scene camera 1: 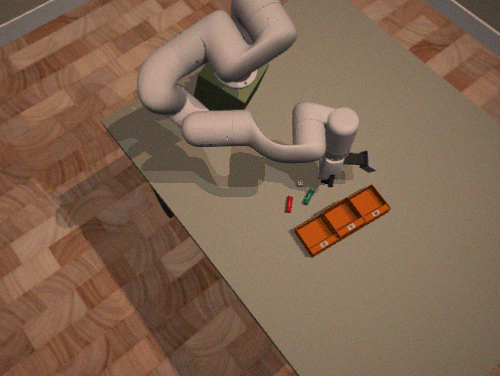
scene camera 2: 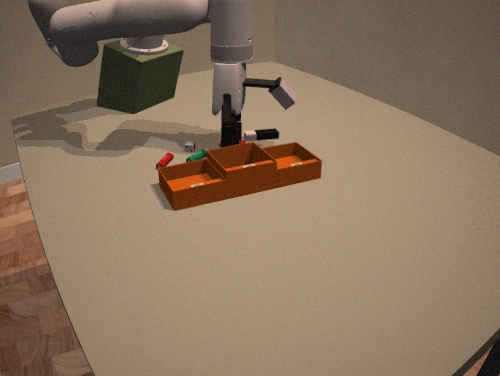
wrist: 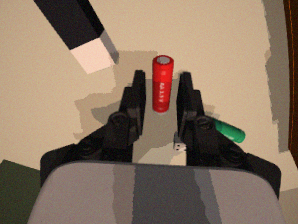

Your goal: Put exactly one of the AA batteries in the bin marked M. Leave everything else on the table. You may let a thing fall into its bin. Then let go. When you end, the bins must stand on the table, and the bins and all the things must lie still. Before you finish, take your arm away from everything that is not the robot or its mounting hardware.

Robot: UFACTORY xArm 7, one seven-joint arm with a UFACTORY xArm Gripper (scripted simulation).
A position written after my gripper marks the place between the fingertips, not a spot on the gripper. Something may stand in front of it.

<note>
In view: my gripper [scene camera 2: 231, 145] and a red battery [wrist: 162, 67].
My gripper is seen too in scene camera 1 [scene camera 1: 326, 176] and in the wrist view [wrist: 162, 85].
</note>
